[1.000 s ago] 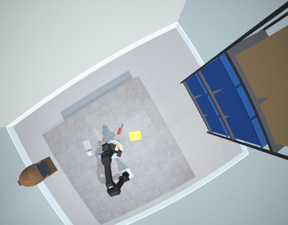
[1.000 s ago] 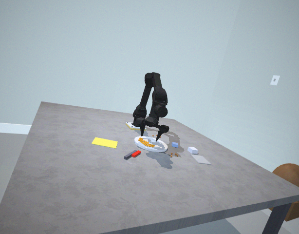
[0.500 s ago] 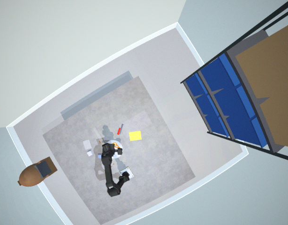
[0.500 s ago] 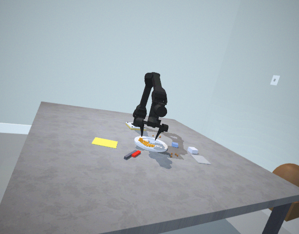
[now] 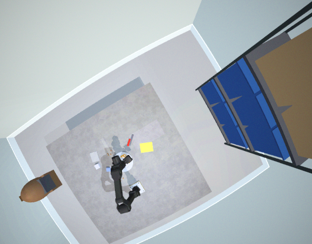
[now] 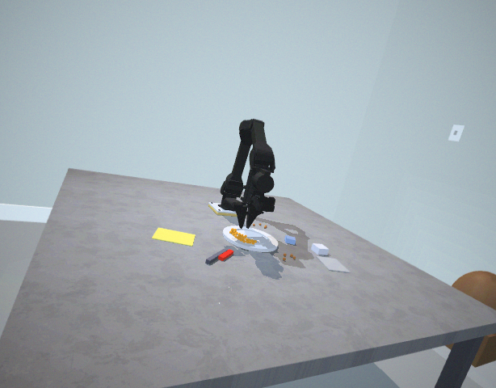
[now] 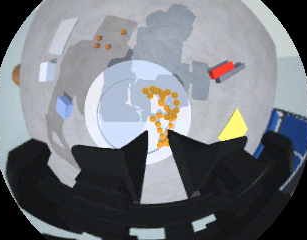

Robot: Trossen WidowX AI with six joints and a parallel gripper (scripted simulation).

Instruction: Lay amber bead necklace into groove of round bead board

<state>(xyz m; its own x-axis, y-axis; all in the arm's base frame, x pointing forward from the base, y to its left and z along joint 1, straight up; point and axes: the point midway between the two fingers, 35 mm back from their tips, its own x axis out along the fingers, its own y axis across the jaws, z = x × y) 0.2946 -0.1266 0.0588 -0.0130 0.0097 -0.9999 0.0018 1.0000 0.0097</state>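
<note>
Now: gripper tip 4 cm to the right of the round white bead board and 3 cm above it. Also, from my gripper tip: yellow sheet 4 cm behind, 23 cm to the right, 4 cm below; then blue block 4 cm ahead, 21 cm to the left, 3 cm below; then grey tool 11 cm ahead, 15 cm to the right, 4 cm below.
</note>
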